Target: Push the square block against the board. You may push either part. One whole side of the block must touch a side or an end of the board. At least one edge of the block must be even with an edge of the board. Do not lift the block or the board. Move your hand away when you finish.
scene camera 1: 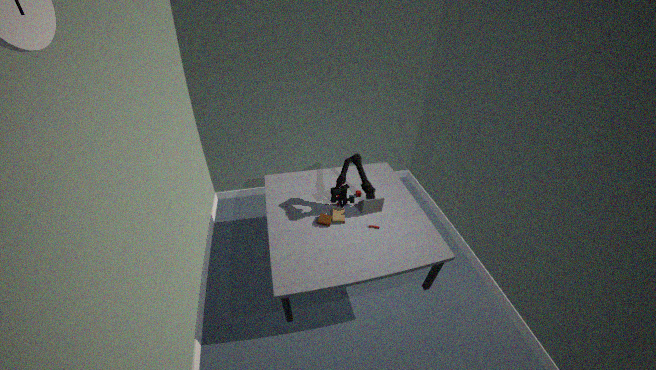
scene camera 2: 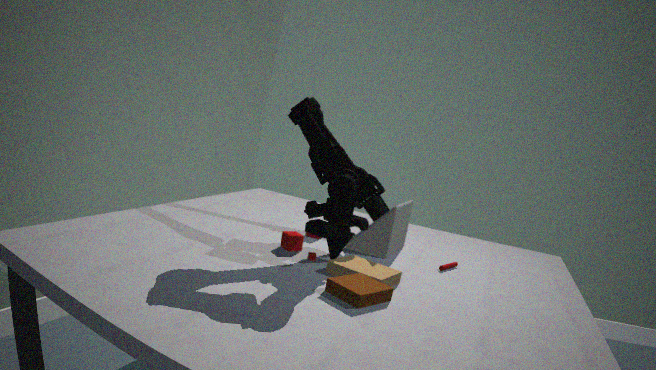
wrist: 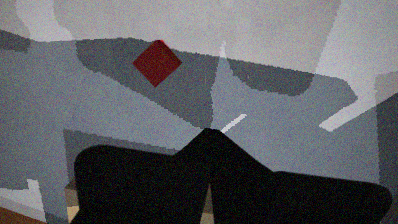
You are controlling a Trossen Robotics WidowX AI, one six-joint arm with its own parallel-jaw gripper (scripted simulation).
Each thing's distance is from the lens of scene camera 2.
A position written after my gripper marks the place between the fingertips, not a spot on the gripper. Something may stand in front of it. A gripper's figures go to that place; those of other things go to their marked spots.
my gripper (scene camera 2: 332, 259): 111 cm
tan board (scene camera 2: 351, 264): 102 cm
square block (scene camera 2: 358, 290): 87 cm
The marked spots on the tan board and the square block are 16 cm apart.
